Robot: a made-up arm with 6 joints. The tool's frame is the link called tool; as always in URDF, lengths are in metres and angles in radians. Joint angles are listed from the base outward. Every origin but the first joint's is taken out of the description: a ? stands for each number. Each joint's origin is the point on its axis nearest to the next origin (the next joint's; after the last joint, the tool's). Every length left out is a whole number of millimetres.
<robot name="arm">
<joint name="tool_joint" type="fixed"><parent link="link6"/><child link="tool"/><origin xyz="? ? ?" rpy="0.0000 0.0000 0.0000"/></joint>
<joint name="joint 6" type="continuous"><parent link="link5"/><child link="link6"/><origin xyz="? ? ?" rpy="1.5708 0.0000 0.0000"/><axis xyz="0 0 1"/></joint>
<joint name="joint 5" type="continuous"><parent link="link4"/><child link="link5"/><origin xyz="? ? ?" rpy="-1.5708 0.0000 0.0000"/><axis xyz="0 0 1"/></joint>
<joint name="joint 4" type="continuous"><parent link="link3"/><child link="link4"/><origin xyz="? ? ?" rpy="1.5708 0.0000 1.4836"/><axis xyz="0 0 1"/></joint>
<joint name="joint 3" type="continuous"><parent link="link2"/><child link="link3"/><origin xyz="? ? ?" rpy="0.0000 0.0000 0.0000"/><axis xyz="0 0 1"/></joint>
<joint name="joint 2" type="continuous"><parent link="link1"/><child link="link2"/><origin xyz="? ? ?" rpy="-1.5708 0.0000 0.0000"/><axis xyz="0 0 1"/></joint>
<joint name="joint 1" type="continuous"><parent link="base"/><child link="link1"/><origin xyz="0.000 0.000 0.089" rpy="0.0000 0.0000 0.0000"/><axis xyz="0 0 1"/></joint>
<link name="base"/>
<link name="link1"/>
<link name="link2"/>
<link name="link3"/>
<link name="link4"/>
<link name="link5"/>
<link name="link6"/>
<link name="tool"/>
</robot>
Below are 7 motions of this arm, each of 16 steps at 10 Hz.
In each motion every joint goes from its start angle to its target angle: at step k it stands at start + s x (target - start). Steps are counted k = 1, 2, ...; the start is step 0. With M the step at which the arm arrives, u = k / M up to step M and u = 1 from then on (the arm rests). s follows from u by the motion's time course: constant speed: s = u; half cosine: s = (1 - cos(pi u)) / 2; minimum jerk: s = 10 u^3 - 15 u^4 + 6 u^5.
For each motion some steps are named. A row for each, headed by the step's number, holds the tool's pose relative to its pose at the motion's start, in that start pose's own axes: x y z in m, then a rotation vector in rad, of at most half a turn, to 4 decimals.
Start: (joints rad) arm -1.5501 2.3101 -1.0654 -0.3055 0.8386 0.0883
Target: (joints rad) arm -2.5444 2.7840 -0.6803 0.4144 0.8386 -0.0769
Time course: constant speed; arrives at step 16
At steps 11, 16:
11: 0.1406 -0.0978 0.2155 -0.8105 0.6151 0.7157
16: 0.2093 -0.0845 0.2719 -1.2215 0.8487 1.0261

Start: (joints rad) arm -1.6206 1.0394 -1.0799 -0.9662 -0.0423 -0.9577
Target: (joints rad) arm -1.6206 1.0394 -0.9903 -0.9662 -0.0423 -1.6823
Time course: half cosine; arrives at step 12
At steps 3, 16:
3: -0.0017 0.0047 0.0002 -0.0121 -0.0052 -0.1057
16: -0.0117 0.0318 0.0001 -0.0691 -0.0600 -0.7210

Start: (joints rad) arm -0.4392 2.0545 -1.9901 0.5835 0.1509 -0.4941
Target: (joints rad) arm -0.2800 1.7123 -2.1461 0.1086 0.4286 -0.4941
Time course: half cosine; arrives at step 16
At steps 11, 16:
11: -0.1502 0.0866 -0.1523 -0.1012 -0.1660 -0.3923
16: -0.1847 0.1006 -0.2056 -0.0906 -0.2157 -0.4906

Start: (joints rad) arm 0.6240 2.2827 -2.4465 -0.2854 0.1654 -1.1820
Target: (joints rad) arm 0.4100 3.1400 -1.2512 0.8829 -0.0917 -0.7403
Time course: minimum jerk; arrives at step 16
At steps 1, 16:
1: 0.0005 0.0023 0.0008 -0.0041 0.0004 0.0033
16: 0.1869 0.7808 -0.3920 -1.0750 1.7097 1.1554

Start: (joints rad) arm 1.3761 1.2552 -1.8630 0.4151 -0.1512 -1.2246
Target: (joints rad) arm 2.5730 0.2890 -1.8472 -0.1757 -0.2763 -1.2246
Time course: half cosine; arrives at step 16
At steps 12, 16:
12: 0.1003 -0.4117 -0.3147 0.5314 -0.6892 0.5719
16: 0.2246 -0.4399 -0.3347 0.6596 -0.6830 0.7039

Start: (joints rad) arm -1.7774 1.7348 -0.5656 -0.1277 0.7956 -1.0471
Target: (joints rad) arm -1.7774 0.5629 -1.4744 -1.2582 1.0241 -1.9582
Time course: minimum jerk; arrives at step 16
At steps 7, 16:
7: 0.0735 0.0386 -0.1930 0.8025 0.2276 -0.4009
16: 0.3169 0.4403 -0.3110 1.5199 1.1968 0.0499

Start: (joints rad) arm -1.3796 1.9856 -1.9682 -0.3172 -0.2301 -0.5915
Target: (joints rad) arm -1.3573 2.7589 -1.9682 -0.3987 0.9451 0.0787
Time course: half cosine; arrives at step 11
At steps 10, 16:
10: 0.3734 0.4454 -0.1158 -0.7441 1.7128 0.2570
16: 0.3785 0.4520 -0.1230 -0.7468 1.7519 0.2488

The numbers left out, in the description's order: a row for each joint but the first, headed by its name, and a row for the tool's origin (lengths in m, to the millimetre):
tool: 0.000 0.000 0.000
joint 6: 0.000 -0.102 0.000
joint 5: 0.000 0.000 0.000
joint 4: 0.272 -0.048 0.000
joint 3: -0.442 -0.060 0.000
joint 2: 0.000 0.000 0.000

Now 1 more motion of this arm.
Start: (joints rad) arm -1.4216 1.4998 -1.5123 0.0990 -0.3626 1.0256
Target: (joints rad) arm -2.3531 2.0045 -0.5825 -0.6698 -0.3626 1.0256
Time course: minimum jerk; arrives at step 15
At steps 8, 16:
8: -0.0740 -0.3650 -0.1132 0.8801 0.1755 -0.3720
16: -0.0960 -0.4856 -0.3505 1.4536 0.4429 -0.1694

